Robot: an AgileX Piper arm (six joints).
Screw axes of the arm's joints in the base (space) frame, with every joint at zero. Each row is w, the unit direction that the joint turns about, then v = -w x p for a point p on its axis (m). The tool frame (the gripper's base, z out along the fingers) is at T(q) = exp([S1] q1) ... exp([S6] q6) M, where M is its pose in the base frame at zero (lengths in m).
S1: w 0 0 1 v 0 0 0
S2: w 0 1 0 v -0.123 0 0
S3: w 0 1 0 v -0.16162 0 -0.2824
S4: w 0.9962 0 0.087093 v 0 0.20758 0
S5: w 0 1 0 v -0.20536 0 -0.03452
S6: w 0.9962 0 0.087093 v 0 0.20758 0
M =
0.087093 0 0.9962 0.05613
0 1 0 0
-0.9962 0 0.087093 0.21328
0 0 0 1
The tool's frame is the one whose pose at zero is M.
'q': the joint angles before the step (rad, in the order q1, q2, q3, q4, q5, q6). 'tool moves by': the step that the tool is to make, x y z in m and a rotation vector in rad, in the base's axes. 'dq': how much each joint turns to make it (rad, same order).
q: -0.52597, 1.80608, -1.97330, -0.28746, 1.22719, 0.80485
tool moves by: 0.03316, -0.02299, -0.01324, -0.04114, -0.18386, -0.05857
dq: -0.01027, 0.10038, -0.05761, -0.01279, -0.19542, 0.13486
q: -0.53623, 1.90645, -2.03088, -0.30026, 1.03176, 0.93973
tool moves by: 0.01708, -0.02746, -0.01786, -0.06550, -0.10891, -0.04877
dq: -0.02978, 0.07325, -0.00765, -0.06071, -0.17625, 0.09928
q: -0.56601, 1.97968, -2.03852, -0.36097, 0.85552, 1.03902
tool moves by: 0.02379, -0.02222, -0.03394, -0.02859, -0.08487, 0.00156
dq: -0.01719, 0.09732, 0.00003, -0.03049, -0.17742, 0.07527
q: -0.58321, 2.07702, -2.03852, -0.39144, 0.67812, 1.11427
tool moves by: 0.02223, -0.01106, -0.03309, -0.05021, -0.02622, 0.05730
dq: 0.00000, 0.08671, 0.00001, -0.02862, -0.14785, 0.00168
